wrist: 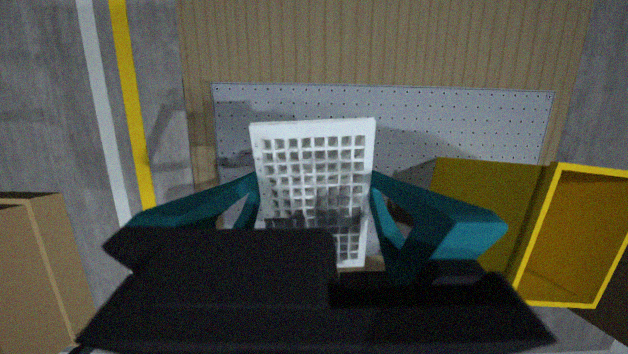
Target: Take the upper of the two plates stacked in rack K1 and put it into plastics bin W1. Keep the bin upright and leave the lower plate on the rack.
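Frame: origin at the arm's base, x back, y down, z right, level; metres.
Seen in the pictures: gripper, fingertip midpoint: (314,176).
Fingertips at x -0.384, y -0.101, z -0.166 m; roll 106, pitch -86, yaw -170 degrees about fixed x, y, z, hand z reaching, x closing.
Observation:
Offsets run from my fingertips to a thing's top centre. "pt": to the spot under its first point. Level surfaces: height alone.
My gripper (314,176) is shut on a white plate with a grid of square wells. The plate @(dy -0.019, dx +0.021, dz +0.002 m) (312,128) lies between the two teal fingers, with a shadow across its lower part. The dark gripper body covers its near left corner. A yellow-rimmed bin @(dy +0.037, dx +0.068, dz +0.320 m) (595,170) with an orange inside is at the right edge, apart from the plate and partly cut off. I cannot read a label on it. Rack K1 and the lower plate do not show distinctly.
An olive-yellow panel @(pt dy +0.107, dx +0.041, dz +0.261 m) (480,200) stands between the right finger and the bin's opening. A grey perforated board @(dy +0.217 m) (475,120) lies behind the plate on a ribbed tan surface @(dy +0.230 m) (380,40). A brown box (60,250) is at the left, near white and yellow floor stripes.

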